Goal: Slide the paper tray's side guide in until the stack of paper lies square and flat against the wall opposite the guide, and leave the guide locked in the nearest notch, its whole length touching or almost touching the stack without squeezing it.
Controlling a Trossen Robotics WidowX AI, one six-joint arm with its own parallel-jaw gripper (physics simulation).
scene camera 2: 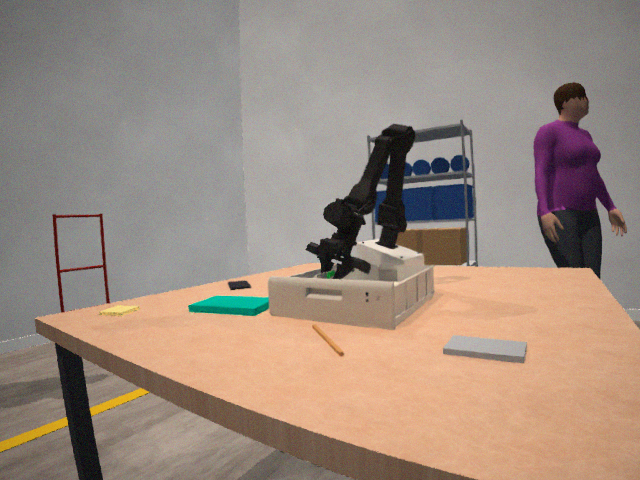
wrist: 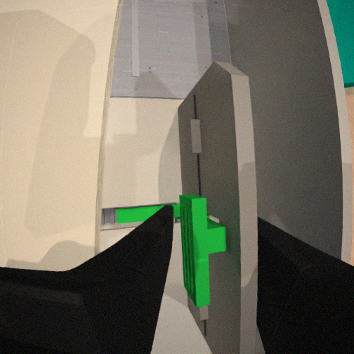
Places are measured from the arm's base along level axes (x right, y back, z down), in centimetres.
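Pixels of known places: arm's base, origin of its link: (scene camera 2: 386,245).
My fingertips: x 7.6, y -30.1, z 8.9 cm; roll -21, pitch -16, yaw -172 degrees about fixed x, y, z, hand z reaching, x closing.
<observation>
For each thing: its middle in the pictures, then the offset to it from my fingertips.
- beige paper tray, middle of its body: (scene camera 2: 358,287) dz -0.8, dx -11.0, dy -3.6 cm
- guide's green lever, middle of its body: (scene camera 2: 332,285) dz -0.4, dx -2.0, dy +0.0 cm
- teal book, middle of its body: (scene camera 2: 233,304) dz +3.0, dx +19.7, dy -15.9 cm
- pencil, middle of its body: (scene camera 2: 326,338) dz +3.6, dx -15.7, dy -30.1 cm
- grey block, middle of its body: (scene camera 2: 485,348) dz +3.4, dx -43.0, dy -27.5 cm
- yellow pad, middle of its body: (scene camera 2: 119,310) dz +3.4, dx +46.8, dy -33.0 cm
- black item, middle of its body: (scene camera 2: 238,284) dz +3.5, dx +42.7, dy +12.0 cm
The beige paper tray (scene camera 2: 361,302) (wrist: 345,150) stands on the table. In the wrist view, the cream paper stack (wrist: 50,150) lies on the left. A strip of tray floor shows between it and the upright grey side guide (wrist: 245,150). The guide's green lever (wrist: 201,250) (scene camera 2: 331,274) faces the stack, and a green bar lies in the floor slot. My gripper (wrist: 201,214) (scene camera 2: 334,273) is partly open, low in the tray, holding nothing. Its fingers straddle lever and guide: one on the stack side, the other close by the guide's outer face. Contact there is unclear.
A teal book (scene camera 2: 230,304) (wrist: 342,40) lies beside the tray. A pencil (scene camera 2: 327,339), a grey block (scene camera 2: 484,348), a yellow pad (scene camera 2: 119,310) and a black item (scene camera 2: 239,284) lie around it. A person (scene camera 2: 568,170) stands beyond the table.
</observation>
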